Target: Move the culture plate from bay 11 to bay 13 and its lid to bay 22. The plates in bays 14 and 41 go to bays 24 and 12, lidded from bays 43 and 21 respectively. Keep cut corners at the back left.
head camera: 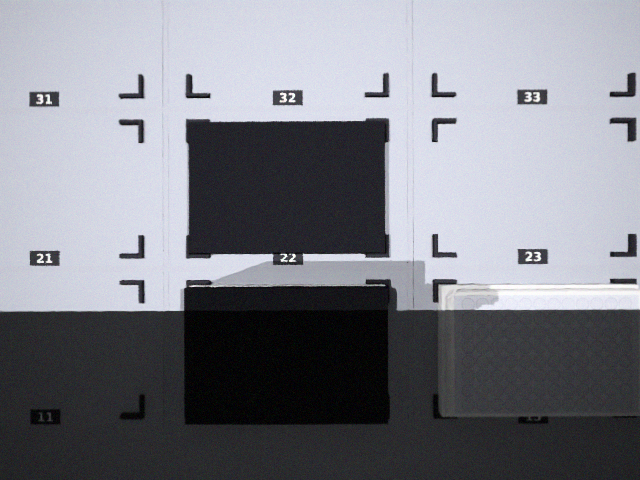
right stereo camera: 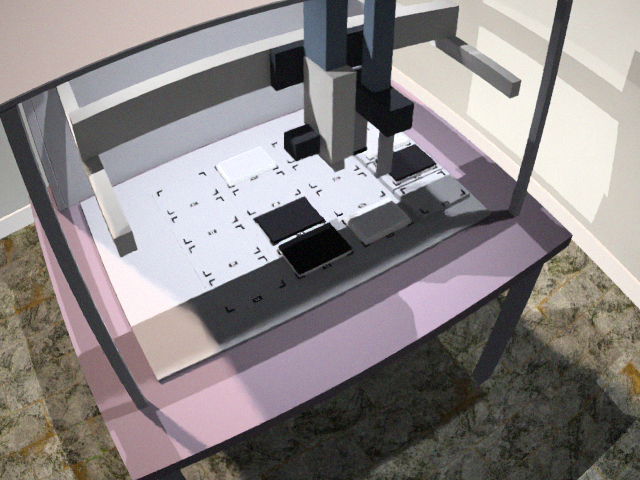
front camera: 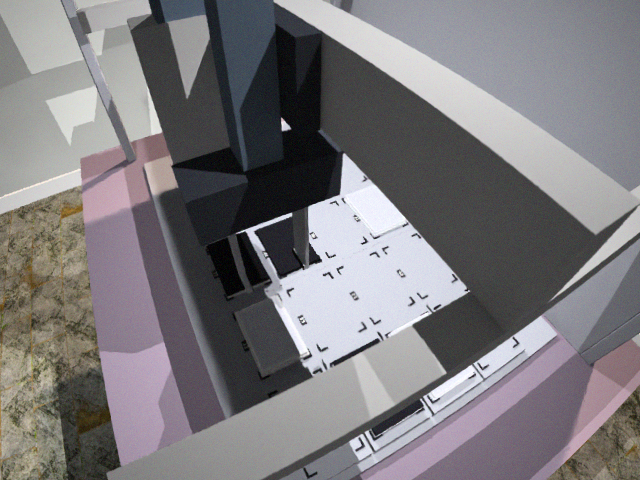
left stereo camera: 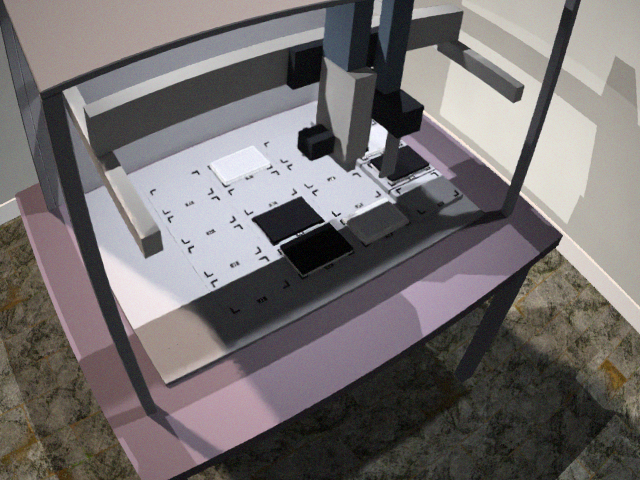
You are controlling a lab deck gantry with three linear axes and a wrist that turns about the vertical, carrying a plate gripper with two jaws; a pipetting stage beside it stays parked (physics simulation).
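Places are measured from the robot's base along level axes (x right, y back, z down), in centimetres.
Pixels of known places: gripper, fingertip midpoint: (right stereo camera: 370,162) (front camera: 273,271) (left stereo camera: 373,163); robot's base, origin of the base link: (right stereo camera: 229,311) (left stereo camera: 234,312).
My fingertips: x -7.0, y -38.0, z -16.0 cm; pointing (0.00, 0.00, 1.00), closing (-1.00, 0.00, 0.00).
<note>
Ahead of a thing's pixels: the offset from my fingertips to its top centre.
The culture plate @(dx +2.7, dy -1.2, dz +14.6 cm) (head camera: 547,351) (front camera: 271,335) (left stereo camera: 378,223) (right stereo camera: 381,222) lies unlidded in bay 13. A dark lid @(dx -8.0, dy +15.2, dz +15.2 cm) (head camera: 286,188) (front camera: 281,242) (left stereo camera: 289,219) (right stereo camera: 290,219) lies in bay 22. A dark-topped lidded plate @(dx +2.7, dy +15.2, dz +14.3 cm) (head camera: 286,361) (left stereo camera: 316,249) (right stereo camera: 315,249) stands in bay 12. A dark-topped plate @(dx -8.0, dy -17.6, dz +12.9 cm) (left stereo camera: 410,162) (right stereo camera: 413,161) stands in bay 24. My gripper (front camera: 279,279) (left stereo camera: 377,165) (right stereo camera: 371,162) is open and empty, with its jaws hanging above the deck near bays 23 and 24; the rear jaw is mostly hidden in the stereo views. Cut corners on the dark tops cannot be made out.
A white plate @(dx -29.4, dy +15.2, dz +14.6 cm) (front camera: 376,210) (left stereo camera: 240,164) (right stereo camera: 247,165) stands in bay 42, and another pale plate @(dx -18.7, dy -17.6, dz +13.1 cm) (left stereo camera: 379,133) is partly hidden in bay 34. The parked grey pipetting stage (left stereo camera: 343,108) (right stereo camera: 330,111) stands close left of my gripper. Beams frame the deck.
</note>
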